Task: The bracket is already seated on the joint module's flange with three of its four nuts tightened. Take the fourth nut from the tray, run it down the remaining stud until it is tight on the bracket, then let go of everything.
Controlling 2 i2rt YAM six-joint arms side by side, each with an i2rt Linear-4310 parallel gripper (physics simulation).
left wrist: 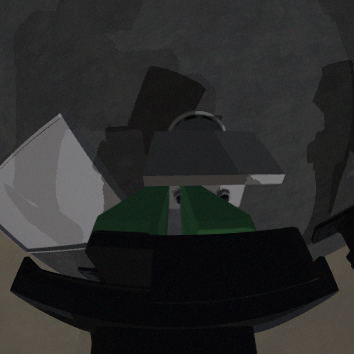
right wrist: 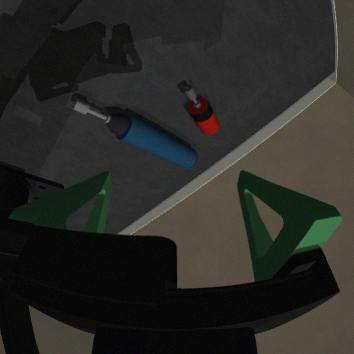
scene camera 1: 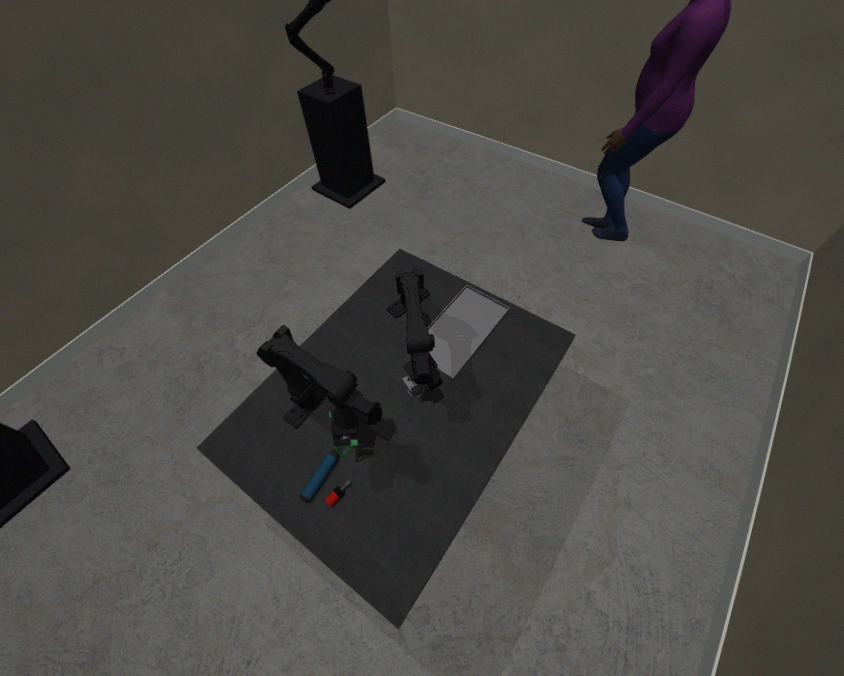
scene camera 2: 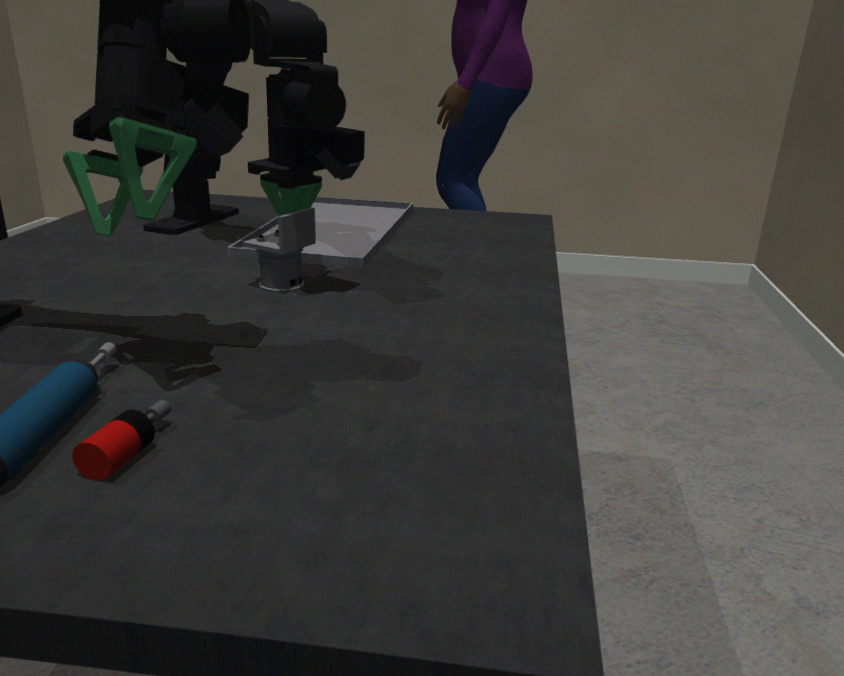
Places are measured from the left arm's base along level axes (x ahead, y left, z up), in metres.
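Pixels of known places: left gripper, between the fingertips: [left wrist: 174, 177] [scene camera 2: 292, 232]; right gripper, between the fingertips: [right wrist: 174, 177] [scene camera 1: 341, 444] [scene camera 2: 123, 227]; left arm's base, origin of its link: [scene camera 2: 194, 221]; right arm's base, origin of its link: [left wrist: 345, 216] [right wrist: 15, 181] [scene camera 1: 308, 403].
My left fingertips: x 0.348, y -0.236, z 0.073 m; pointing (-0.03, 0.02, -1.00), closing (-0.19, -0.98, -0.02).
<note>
Ahead of a thing's pixels: the offset from my left fingertips to its middle. "pt": to the spot under its first point. Level surfaces: height alone.
The metal bracket @[0.008 m back, 0.021 m right, 0.009 m up] [scene camera 1: 410, 383] [scene camera 2: 297, 230] [left wrist: 210, 152] sits on the round joint module @[0.008 m back, 0.021 m right, 0.036 m down] [scene camera 2: 280, 273], its upright plate facing scene camera 2. A dark nut @[pt 0.026 m back, 0.035 m right, 0.001 m down] [left wrist: 223, 195] shows on the bracket's base in the left wrist view, with another [left wrist: 177, 197] partly behind a fingertip. My left gripper [scene camera 2: 291, 209] [left wrist: 174, 177] is down at the bracket behind the upright plate, its green fingers nearly together, shut on the fourth nut, which the fingers and plate mostly hide. My right gripper [scene camera 2: 126, 223] [right wrist: 174, 177] is open and empty, above the table away from the bracket. The tray @[0.089 m back, 0.293 m left, 0.065 m down] [scene camera 1: 479, 309] [scene camera 2: 345, 246] [left wrist: 35, 200] lies behind the module.
A blue-handled tool @[0.012 m ahead, 0.443 m right, 0.053 m down] [scene camera 1: 319, 477] [scene camera 2: 45, 415] [right wrist: 157, 141] and a shorter red-handled tool @[0.106 m ahead, 0.455 m right, 0.056 m down] [scene camera 1: 333, 498] [scene camera 2: 109, 448] [right wrist: 206, 120] lie on the dark table @[0.073 m down] [scene camera 1: 422, 507] [scene camera 2: 422, 492], near the right gripper. A person [scene camera 1: 669, 84] [scene camera 2: 486, 105] stands beyond the table.
</note>
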